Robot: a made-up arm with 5 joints.
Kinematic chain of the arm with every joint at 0, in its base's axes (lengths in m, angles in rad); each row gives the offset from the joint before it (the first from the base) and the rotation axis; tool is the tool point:
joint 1: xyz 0 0 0.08 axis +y
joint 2: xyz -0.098 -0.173 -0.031 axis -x
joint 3: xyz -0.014 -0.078 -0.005 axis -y
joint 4: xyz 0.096 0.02 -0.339 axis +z
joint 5: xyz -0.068 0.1 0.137 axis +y
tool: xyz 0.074 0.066 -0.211
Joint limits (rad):
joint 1: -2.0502..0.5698
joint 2: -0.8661..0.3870
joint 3: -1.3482..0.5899
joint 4: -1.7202..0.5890
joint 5: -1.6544..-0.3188
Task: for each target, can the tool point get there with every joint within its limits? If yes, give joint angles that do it. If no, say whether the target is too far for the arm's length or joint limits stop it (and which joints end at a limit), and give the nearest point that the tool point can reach.
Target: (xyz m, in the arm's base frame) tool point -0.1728 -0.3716 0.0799
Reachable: no: joint limits stop it (at a limit: joint 1, joint 2, joint 3, joint 4, joint 5) | nearest point -0.1439 -0.3604 0.1730 | short by 0.098 m
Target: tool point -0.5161 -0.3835 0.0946
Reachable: no: joint limits stop it (at a limit: joint 1, joint 3, joint 4, joint 5) | nearest point -0.5226 -0.4164 0.0551 | short by 0.052 m
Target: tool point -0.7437 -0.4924 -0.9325
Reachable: no: too far | nearest point -0.3341 -0.3096 -0.3748 | short by 0.716 m
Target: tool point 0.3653 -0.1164 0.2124
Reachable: yes | joints -1.6351 0.0355 -0.1464 -0.2566 -0.7843
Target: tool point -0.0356 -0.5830 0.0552
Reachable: no: joint limits stop it (at a limit: joint 1, joint 2, joint 4) | nearest point -0.0652 -0.4750 -0.0785 | short by 0.174 m
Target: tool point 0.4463 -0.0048 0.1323
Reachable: yes | joints -1.6403 -0.6186 -0.3718 -1.3004 -0.4798
